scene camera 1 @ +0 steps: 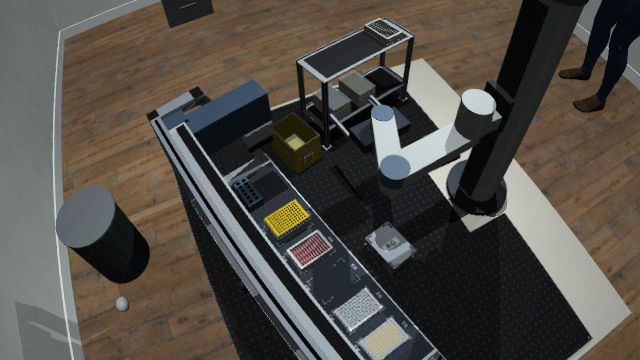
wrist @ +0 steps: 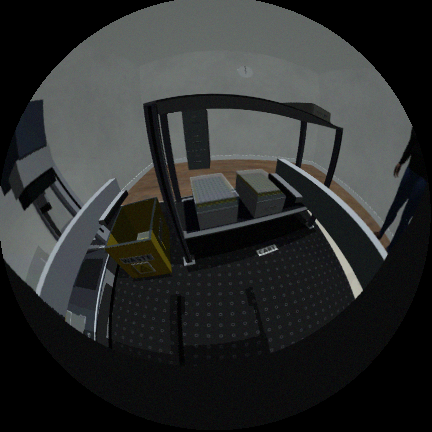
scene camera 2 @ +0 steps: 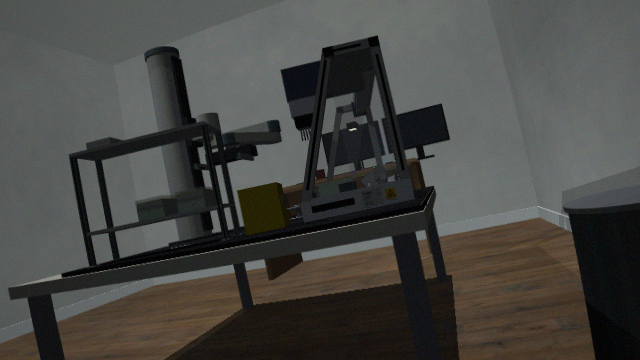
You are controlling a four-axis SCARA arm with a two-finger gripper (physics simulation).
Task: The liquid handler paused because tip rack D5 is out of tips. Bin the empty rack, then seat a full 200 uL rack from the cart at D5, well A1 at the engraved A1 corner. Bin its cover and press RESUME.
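Places are measured from the arm's base along level axes (x back, y right, z up), in centimetres.
Pixels of known places: gripper, fingertip midpoint: [scene camera 1: 351,106] [wrist: 194,171] [scene camera 2: 216,161]; arm's base, link origin: [scene camera 1: 476,187].
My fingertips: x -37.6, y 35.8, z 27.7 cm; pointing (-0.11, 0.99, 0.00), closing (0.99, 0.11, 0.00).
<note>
For each thing: its top centre in the pictures, then the offset to it from my fingertips. "*": a spot on its surface instead.
- right rack, top centre: [wrist: 259,177] [scene camera 2: 156,197] [scene camera 1: 356,82] dy +19.3, dx +13.2, dz -9.4 cm
- yellow rack with dark holes, top centre: [scene camera 1: 286,217] [scene camera 2: 334,179] dy -22.0, dx -34.5, dz -14.5 cm
- yellow waste bin, top centre: [wrist: 131,218] [scene camera 2: 260,187] [scene camera 1: 294,131] dy +9.4, dx -18.4, dz -12.9 cm
- cart's front post, top centre: [wrist: 149,102] dy +7.3, dx -6.3, dz +8.6 cm
- blue tube rack, surface spot: [scene camera 1: 247,192] * dy -5.5, dx -42.7, dz -17.1 cm
- red-filled plate, top centre: [scene camera 1: 309,248] dy -34.2, dx -32.1, dz -17.5 cm
- white plate, top centre: [scene camera 1: 358,309] dy -58.5, dx -27.2, dz -19.2 cm
- RG box, top centre: [scene camera 1: 391,243] [scene camera 2: 289,206] dy -42.9, dx -7.0, dz -20.8 cm
My gripper [scene camera 1: 350,106] [scene camera 2: 220,161] [wrist: 194,171] is open and empty, its fingers pointing toward the cart [scene camera 1: 325,115] [wrist: 225,102]. The cart's lower shelf holds two boxy tip racks side by side: a left rack [scene camera 1: 332,101] [wrist: 215,215] with a pale dotted top and yellow band, and a right rack [scene camera 1: 357,86] [wrist: 260,200] with a dull yellow top. Another rack [scene camera 1: 384,30] [scene camera 2: 104,143] lies on the top shelf. A yellow rack with dark holes [scene camera 1: 287,218] sits on the deck beyond D4. The yellow waste bin [scene camera 1: 285,150] [scene camera 2: 262,207] [wrist: 159,240] stands left of the cart, a pale item inside. RESUME is not legible.
The cart's front post [wrist: 170,215] stands between the bin and the racks. The deck also holds a blue tube rack [scene camera 1: 247,192], a red-filled plate [scene camera 1: 310,250] and a white plate [scene camera 1: 357,310]. An RG box [scene camera 1: 392,245] lies beside the deck. A person [scene camera 1: 607,55] [wrist: 405,187] stands nearby.
</note>
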